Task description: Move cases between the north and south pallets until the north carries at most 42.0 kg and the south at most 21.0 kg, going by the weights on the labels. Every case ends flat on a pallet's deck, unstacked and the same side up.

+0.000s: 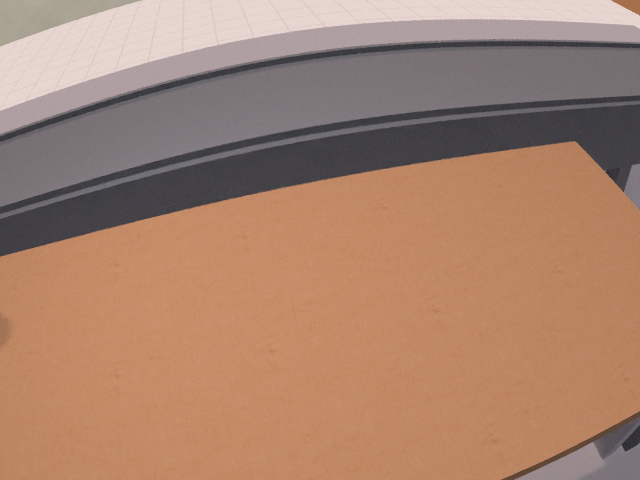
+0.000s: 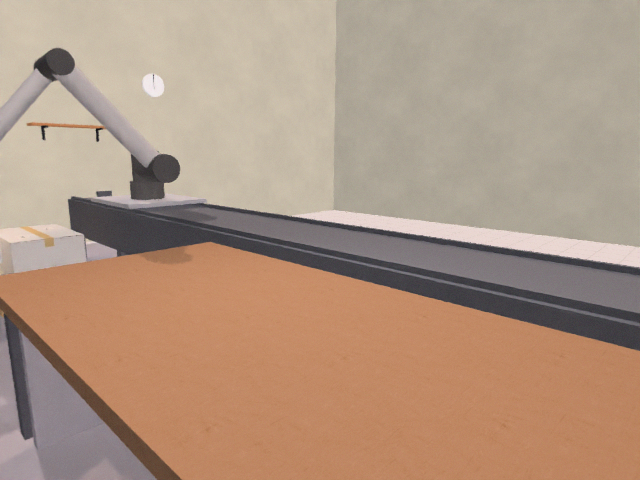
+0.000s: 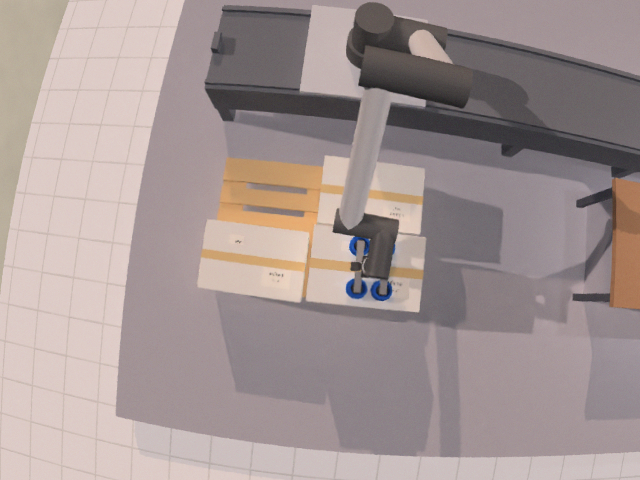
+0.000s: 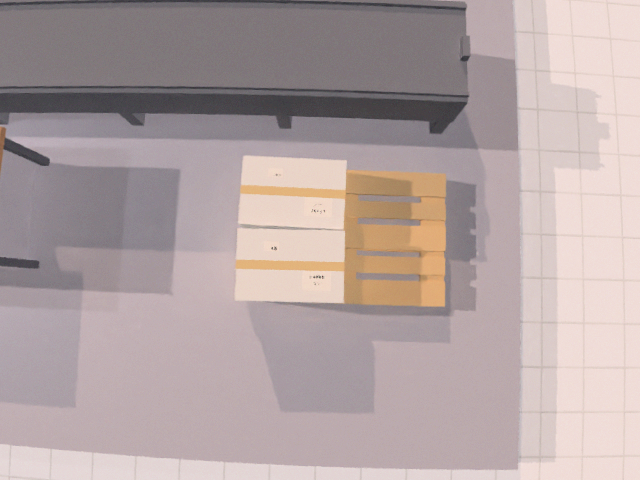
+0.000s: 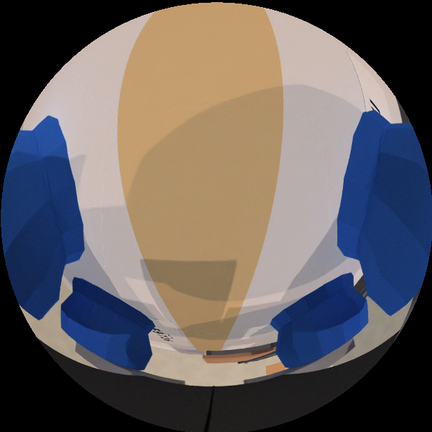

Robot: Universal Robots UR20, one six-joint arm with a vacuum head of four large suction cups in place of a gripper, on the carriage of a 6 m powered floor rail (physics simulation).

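Frame: origin at the arm's base, x ahead, y right, z down, level; centimetres.
Seen in the pictures: arm's base at its link origin: (image 2: 148, 198).
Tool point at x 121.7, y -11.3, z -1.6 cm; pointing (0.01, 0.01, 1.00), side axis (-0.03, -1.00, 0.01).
Pixels of each thing's top centre, then the offset from my tool point to it. Level surfaces: height alone.
- white taped case at its top centre: (image 3: 367, 269) dx +0.4, dy +1.4, dz -2.7 cm
- second case at its top centre: (image 3: 372, 194) (image 2: 35, 232) dx -41.8, dy +0.2, dz +17.1 cm
- third case at its top centre: (image 3: 251, 260) dx +1.5, dy +61.1, dz +17.0 cm
- wooden table at its surface level: dz +5.6 cm
My vacuum gripper (image 3: 370, 268) (image 5: 215, 220) has its blue cups against the top of a white taped case (image 3: 328, 286) (image 5: 310, 150) and is shut on it. This case is level over the near right quarter of the north pallet (image 3: 271, 169); whether it touches the deck is unclear. A second case (image 3: 397, 178) lies behind it, partly under my arm, and a third case (image 3: 227, 271) lies at near left. On the south pallet (image 4: 433, 237), two cases (image 4: 258, 206) (image 4: 268, 286) lie side by side on the left half. The weight labels are too small to read.
The floor rail (image 1: 310, 93) (image 2: 413, 263) (image 3: 258, 51) (image 4: 232, 51) runs behind both pallets, with my carriage (image 3: 330, 56) by the north pallet. A wooden table (image 1: 310, 310) (image 2: 310, 361) (image 3: 626, 248) stands between the pallets. The north pallet's far left quarter and the south pallet's right half show bare slats.
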